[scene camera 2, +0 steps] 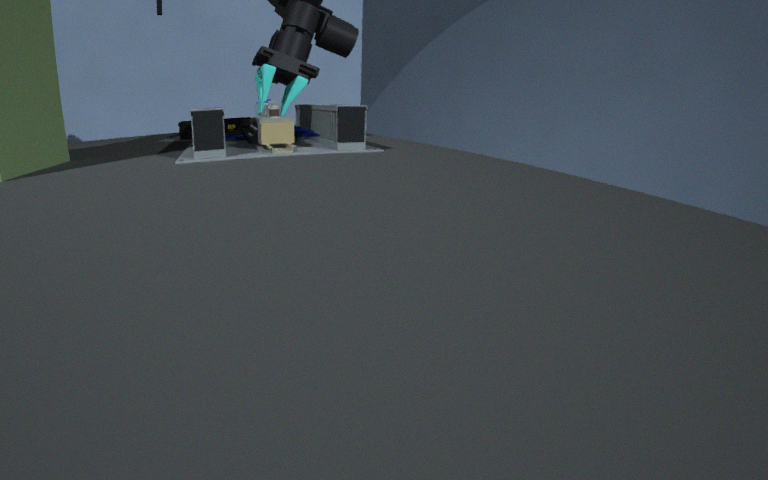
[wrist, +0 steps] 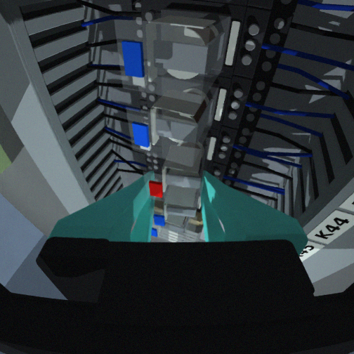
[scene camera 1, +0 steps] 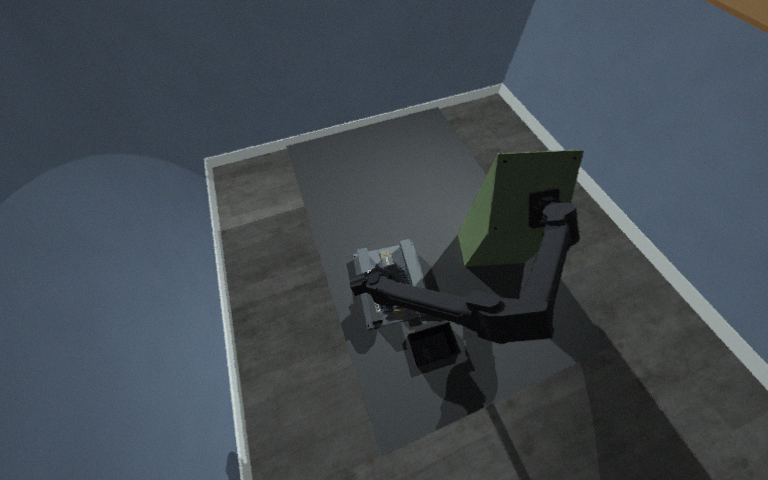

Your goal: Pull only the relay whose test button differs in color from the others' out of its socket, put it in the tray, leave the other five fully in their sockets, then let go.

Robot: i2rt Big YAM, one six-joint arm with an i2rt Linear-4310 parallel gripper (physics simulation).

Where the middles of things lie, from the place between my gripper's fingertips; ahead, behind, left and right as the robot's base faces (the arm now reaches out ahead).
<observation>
I see the beige end block (scene camera 2: 271, 132) 10 cm to the right of my hand, 2 cm below it and 1 cm ahead of it.
</observation>
